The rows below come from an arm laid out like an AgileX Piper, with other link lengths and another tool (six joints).
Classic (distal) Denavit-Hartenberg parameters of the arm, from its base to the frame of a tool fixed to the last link. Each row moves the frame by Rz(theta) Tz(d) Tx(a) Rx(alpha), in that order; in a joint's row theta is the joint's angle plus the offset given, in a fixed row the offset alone. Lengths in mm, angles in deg.
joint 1: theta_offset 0, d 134.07, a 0, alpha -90
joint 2: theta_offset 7.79, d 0, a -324.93, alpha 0
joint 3: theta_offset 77.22, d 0, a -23.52, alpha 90
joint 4: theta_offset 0, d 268.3, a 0, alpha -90
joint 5: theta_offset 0, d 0, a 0, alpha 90
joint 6: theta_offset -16.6, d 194.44, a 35.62, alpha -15
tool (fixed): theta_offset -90, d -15.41, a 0, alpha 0
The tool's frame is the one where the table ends.
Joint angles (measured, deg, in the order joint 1, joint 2, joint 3, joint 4, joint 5, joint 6), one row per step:
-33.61, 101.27, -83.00, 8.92, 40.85, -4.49
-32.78, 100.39, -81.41, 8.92, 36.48, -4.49
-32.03, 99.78, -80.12, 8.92, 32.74, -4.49
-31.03, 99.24, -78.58, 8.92, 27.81, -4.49
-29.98, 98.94, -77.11, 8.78, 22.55, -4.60
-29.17, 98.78, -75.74, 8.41, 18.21, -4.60
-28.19, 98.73, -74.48, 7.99, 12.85, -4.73
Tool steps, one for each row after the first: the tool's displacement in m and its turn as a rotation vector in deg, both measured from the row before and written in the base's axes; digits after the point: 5 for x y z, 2 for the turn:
0.00699, 0.00159, 0.00359, -2.11, -2.93, 0.17
0.00628, 0.00158, 0.00283, -1.74, -2.47, 0.19
0.00878, 0.00195, 0.00323, -2.19, -3.19, 0.26
0.00956, 0.00158, 0.00307, -2.43, -3.25, 0.38
0.00674, 0.00120, 0.00129, -2.00, -2.41, 0.30
0.00930, 0.00110, 0.00394, -2.63, -3.24, 0.46

